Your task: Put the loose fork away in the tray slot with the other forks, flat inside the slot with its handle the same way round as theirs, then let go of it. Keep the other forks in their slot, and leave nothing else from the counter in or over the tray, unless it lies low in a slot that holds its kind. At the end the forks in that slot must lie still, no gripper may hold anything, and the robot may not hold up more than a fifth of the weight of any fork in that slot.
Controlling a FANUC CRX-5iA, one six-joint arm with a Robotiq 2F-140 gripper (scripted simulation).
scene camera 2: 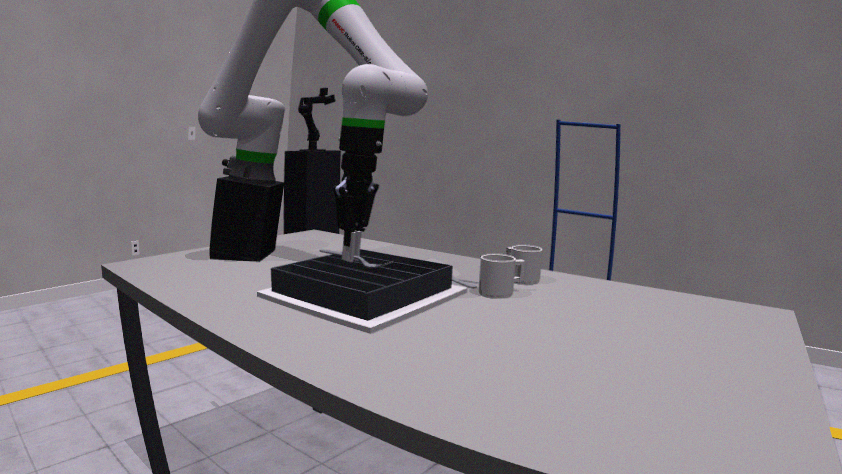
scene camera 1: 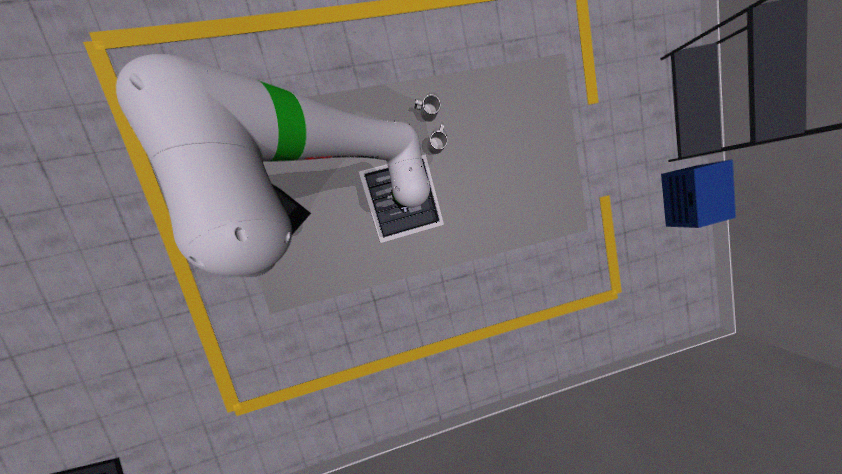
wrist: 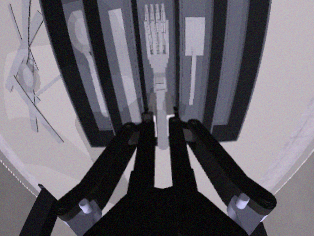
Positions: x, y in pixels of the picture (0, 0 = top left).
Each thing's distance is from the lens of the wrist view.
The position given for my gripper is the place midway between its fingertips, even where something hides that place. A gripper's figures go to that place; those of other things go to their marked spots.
my gripper [wrist: 160, 101]: 21 cm
knife [wrist: 117, 25]: 25 cm
